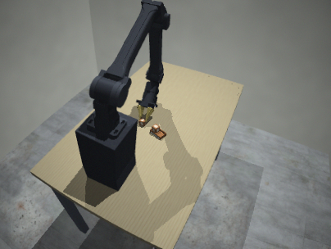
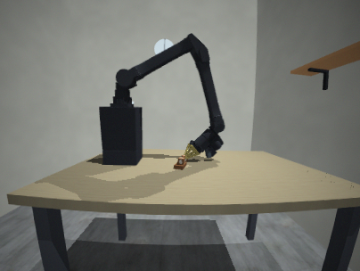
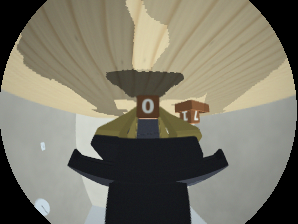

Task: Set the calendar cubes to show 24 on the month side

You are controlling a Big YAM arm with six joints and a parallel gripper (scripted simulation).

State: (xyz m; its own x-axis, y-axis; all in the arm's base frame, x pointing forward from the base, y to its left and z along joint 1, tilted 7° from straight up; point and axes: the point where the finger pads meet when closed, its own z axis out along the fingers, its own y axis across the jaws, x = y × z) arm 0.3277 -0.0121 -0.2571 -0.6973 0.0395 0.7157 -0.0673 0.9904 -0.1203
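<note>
The brown digit cube lies 10 mm behind my hand and 10 mm below it. Round my hand: brown tray: 40 mm behind, 100 mm to the right, 20 mm below.
</note>
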